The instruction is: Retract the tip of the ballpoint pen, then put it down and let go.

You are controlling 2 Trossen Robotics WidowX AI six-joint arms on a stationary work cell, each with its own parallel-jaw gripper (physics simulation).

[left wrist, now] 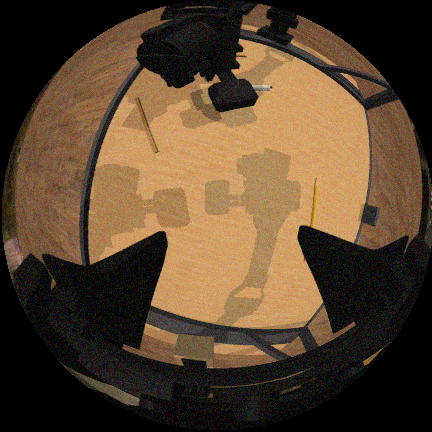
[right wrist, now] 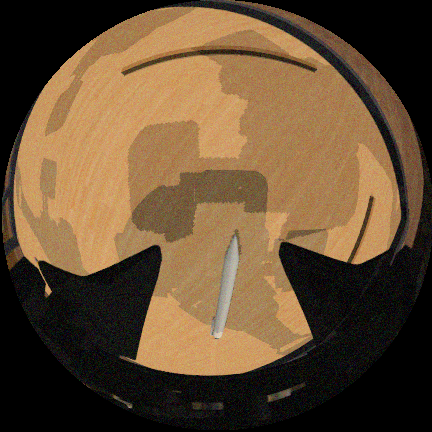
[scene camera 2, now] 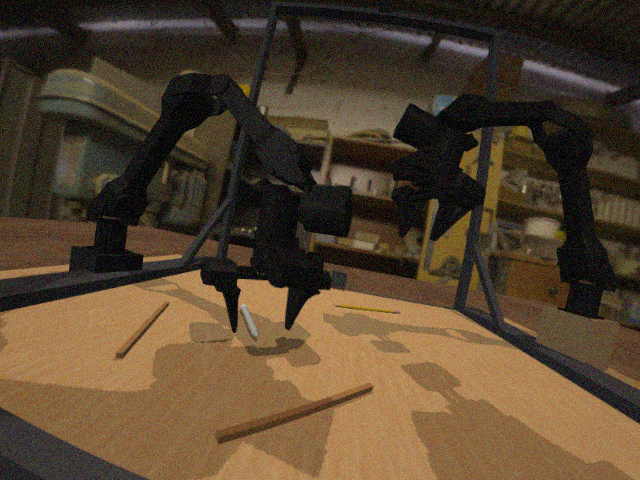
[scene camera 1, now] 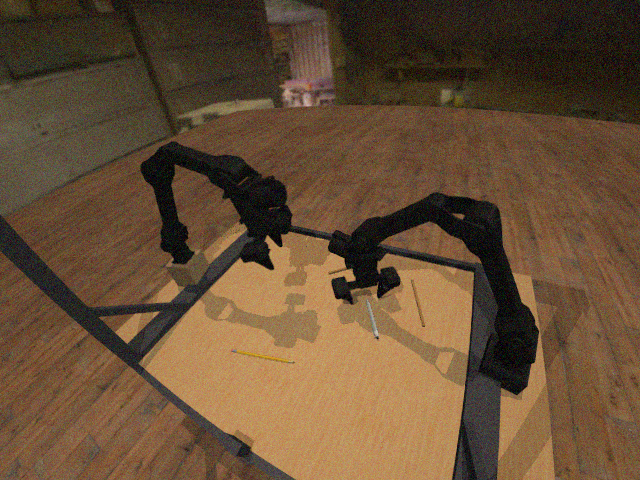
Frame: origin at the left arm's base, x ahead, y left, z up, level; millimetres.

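Seen in the pictures: left gripper, between the fingertips: (left wrist: 234,235) (scene camera 2: 415,238) (scene camera 1: 277,257); right gripper, between the fingertips: (right wrist: 221,251) (scene camera 2: 261,330) (scene camera 1: 364,300); left arm's base, origin of its link: (left wrist: 194,363) (scene camera 2: 580,314) (scene camera 1: 183,257); right arm's base, origin of its link: (left wrist: 276,31) (scene camera 2: 108,250) (scene camera 1: 508,357).
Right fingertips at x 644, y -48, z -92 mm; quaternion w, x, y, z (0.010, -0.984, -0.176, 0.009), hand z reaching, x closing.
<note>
Offsets run from my right fingertips to a thing's top centre.
The white-grey ballpoint pen {dx +22, dy -56, dz +1 mm} (scene camera 1: 372,320) (scene camera 2: 248,321) (left wrist: 262,88) (right wrist: 227,290) lies on the table, its pointed end toward the top in the right wrist view. Whether its tip is out is too small to tell. My right gripper (scene camera 1: 365,299) (scene camera 2: 261,329) (right wrist: 221,251) is open and points down over the pen, which shows between the spread fingers in its wrist view without touching either. My left gripper (scene camera 1: 276,256) (scene camera 2: 418,237) (left wrist: 234,235) is open and empty, high above the table and away from the pen.
A yellow pencil {dx -262, dy -213, dz -3 mm} (scene camera 1: 263,356) (scene camera 2: 367,308) (left wrist: 314,205) lies on the table. A brown stick {dx +159, dy +13, dz -5 mm} (scene camera 1: 418,303) (scene camera 2: 142,330) lies beside the pen. Another brown stick {dx -52, dy +151, dz -5 mm} (scene camera 2: 294,413) (left wrist: 147,125) (right wrist: 220,51) lies nearest scene camera 2. Dark frame bars edge the table.
</note>
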